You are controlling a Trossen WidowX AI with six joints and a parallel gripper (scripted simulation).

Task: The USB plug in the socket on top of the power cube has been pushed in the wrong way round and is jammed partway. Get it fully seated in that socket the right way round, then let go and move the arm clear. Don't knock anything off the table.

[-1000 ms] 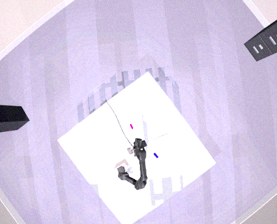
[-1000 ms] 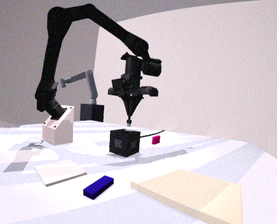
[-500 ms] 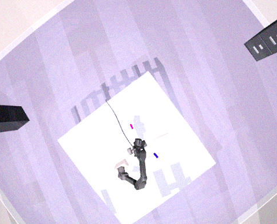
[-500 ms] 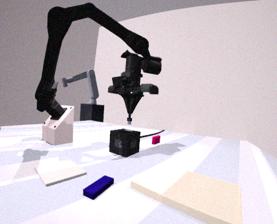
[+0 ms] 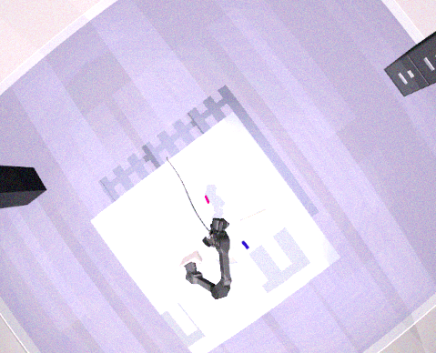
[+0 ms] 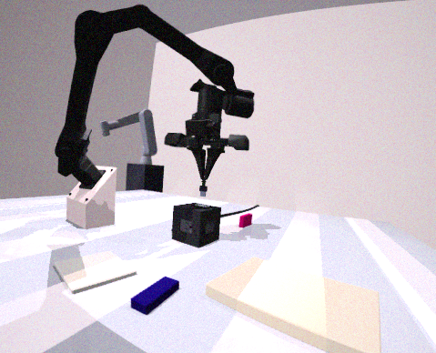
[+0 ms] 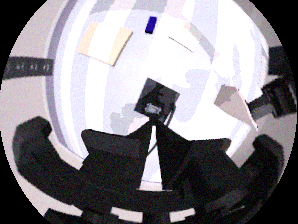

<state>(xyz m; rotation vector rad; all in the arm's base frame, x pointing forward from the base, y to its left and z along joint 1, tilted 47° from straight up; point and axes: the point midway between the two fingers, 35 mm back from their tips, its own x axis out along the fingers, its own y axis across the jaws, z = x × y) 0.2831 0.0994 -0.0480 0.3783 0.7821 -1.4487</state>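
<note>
My gripper tip is 20 mm above the USB plug. From my gripper tip the other things lie so: beige board (230 mm ahead, 150 mm to the right, 130 mm below); blue block (240 mm to the right, 130 mm below, 80 mm ahead); magenta block (180 mm to the left, 120 mm below, 50 mm ahead).
</note>
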